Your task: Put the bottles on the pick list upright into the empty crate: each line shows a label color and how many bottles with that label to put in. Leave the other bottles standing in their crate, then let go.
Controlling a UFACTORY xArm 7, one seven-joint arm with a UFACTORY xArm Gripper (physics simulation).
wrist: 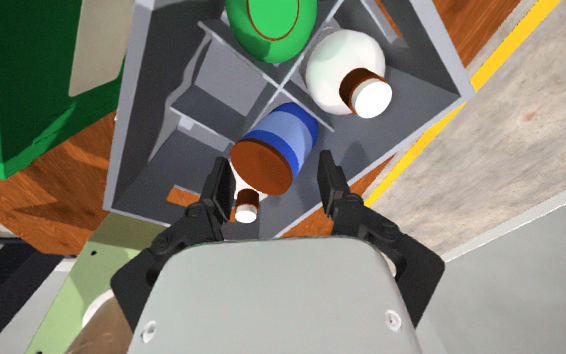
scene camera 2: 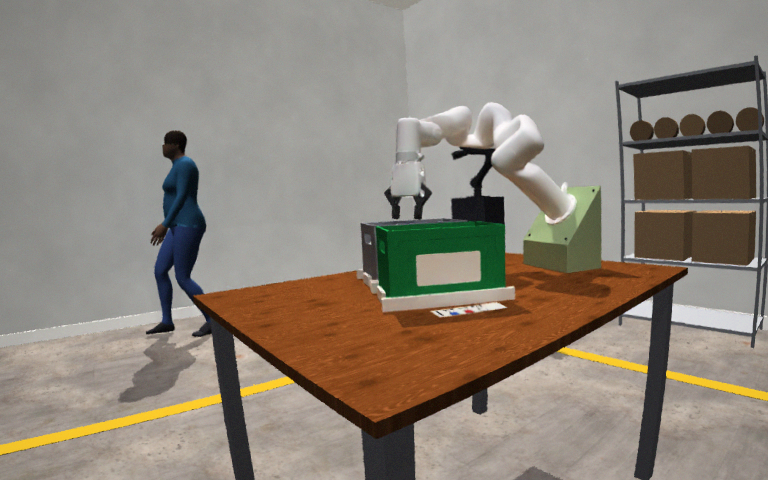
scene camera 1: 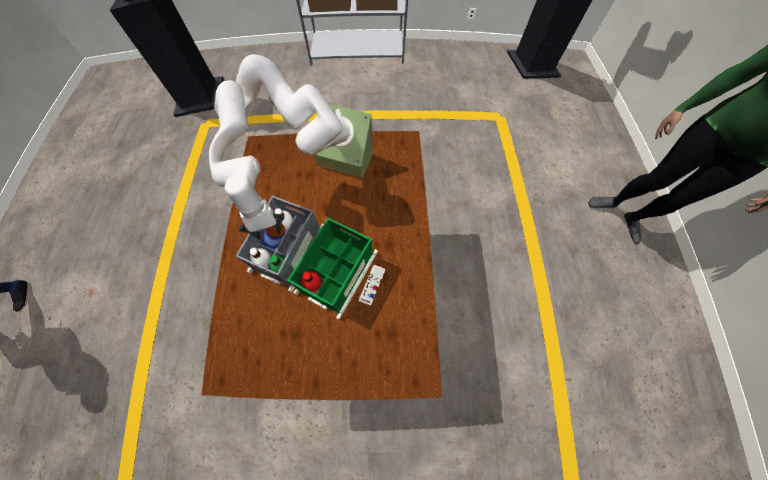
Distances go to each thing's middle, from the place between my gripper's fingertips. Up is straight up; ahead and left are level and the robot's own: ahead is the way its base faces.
Scene:
I see my gripper 190 mm short of the white strip [scene camera 2: 404,303], 290 mm to the right of it and 170 mm above it.

